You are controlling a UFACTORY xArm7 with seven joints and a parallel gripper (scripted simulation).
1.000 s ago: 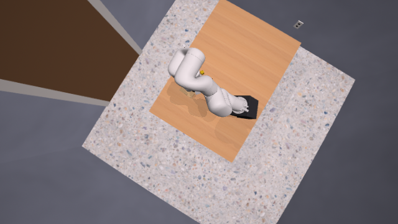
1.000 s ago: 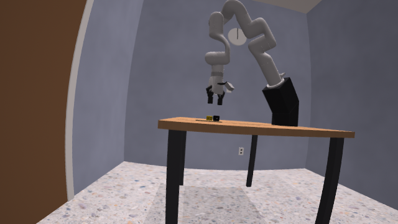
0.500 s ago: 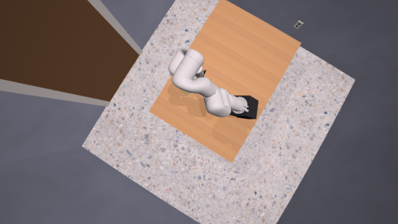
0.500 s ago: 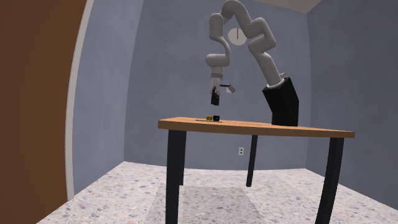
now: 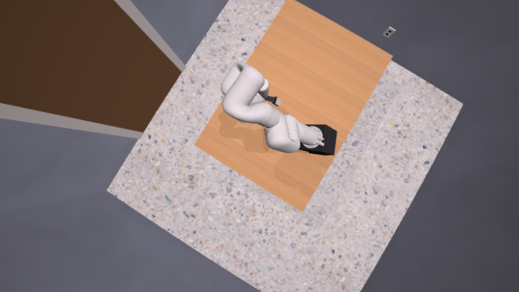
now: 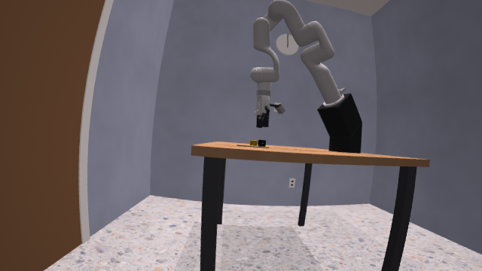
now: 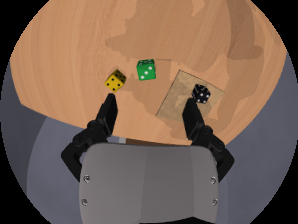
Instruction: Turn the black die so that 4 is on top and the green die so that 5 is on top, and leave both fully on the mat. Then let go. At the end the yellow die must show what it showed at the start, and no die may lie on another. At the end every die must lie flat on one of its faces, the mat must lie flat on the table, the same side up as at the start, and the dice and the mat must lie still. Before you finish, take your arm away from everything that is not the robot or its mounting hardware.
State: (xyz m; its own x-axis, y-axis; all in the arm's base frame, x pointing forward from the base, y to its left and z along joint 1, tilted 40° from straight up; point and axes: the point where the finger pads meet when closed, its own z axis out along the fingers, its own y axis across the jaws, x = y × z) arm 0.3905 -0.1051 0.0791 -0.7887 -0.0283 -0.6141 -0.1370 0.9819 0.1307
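My hand is 1 cm past the green die, 1 cm to the left of it and 10 cm above it. Also, from my hand: yellow die 3 cm ahead, 7 cm to the right, 10 cm below; black die 1 cm ahead, 11 cm to the left, 9 cm below; tan mat 6 cm ahead, 12 cm to the left, 11 cm below.
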